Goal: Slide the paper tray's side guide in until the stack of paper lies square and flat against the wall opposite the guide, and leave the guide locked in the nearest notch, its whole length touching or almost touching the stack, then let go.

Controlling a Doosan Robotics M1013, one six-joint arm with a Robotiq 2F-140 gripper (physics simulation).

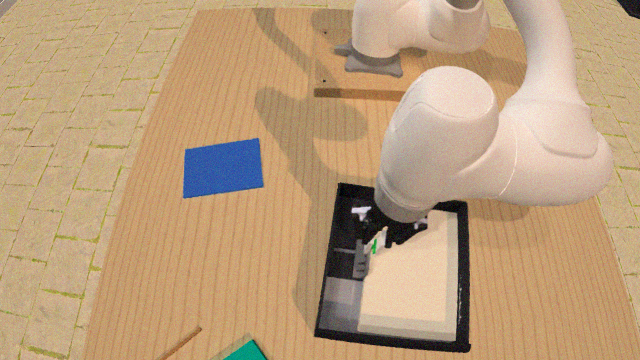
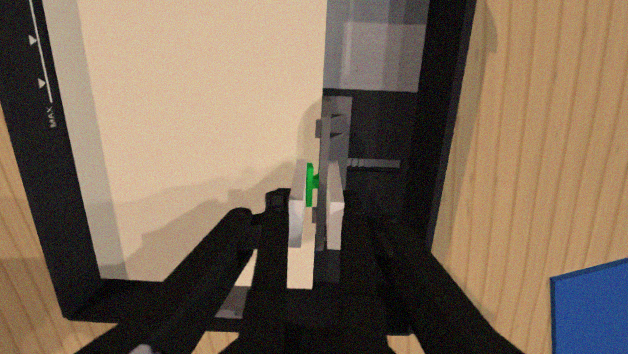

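Seen in the pictures: gripper, fingertip midpoint: [image 1: 371, 248] [image 2: 316, 178]; arm's base, origin of the base link: [image 1: 373, 58].
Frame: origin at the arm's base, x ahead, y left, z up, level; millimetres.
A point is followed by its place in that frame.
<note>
The cream paper stack [image 1: 410, 285] {x 702, y 112, z 6 mm} [image 2: 200, 90] {x 698, y 107, z 6 mm} lies in the black tray [image 1: 464, 260] {x 644, y 225, z 37 mm} [image 2: 47, 200] {x 616, y 226, z 39 mm}, its far side along the wall opposite the guide, with no clear gap there. The grey side guide [image 1: 359, 265] {x 665, y -1, z -13 mm} [image 2: 338, 145] {x 651, y -4, z -13 mm} stands upright at the stack's other side; its visible part runs about parallel to the stack edge and looks touching or almost touching. The green tab [image 1: 374, 246] {x 636, y 19, z 47 mm} [image 2: 309, 186] {x 635, y 20, z 48 mm} is on the guide's stack side. My gripper [image 1: 378, 241] {x 636, y 15, z 31 mm} [image 2: 316, 178] {x 636, y 15, z 31 mm} is shut on the guide and tab. Fingers hide part of the guide; whether it is locked cannot be seen.
A notched strip [image 2: 377, 163] {x 631, y -43, z -29 mm} runs from the guide toward the tray's near side wall. A blue flat piece [image 1: 223, 169] {x 466, y -369, z -27 mm} [image 2: 592, 310] {x 456, y -312, z -27 mm} lies on the table [image 1: 280, 300] {x 763, y -162, z -35 mm}. A green object [image 1: 247, 351] {x 883, y -210, z -16 mm} and a thin brown stick [image 1: 182, 343] {x 898, y -356, z -28 mm} lie at the front left.
</note>
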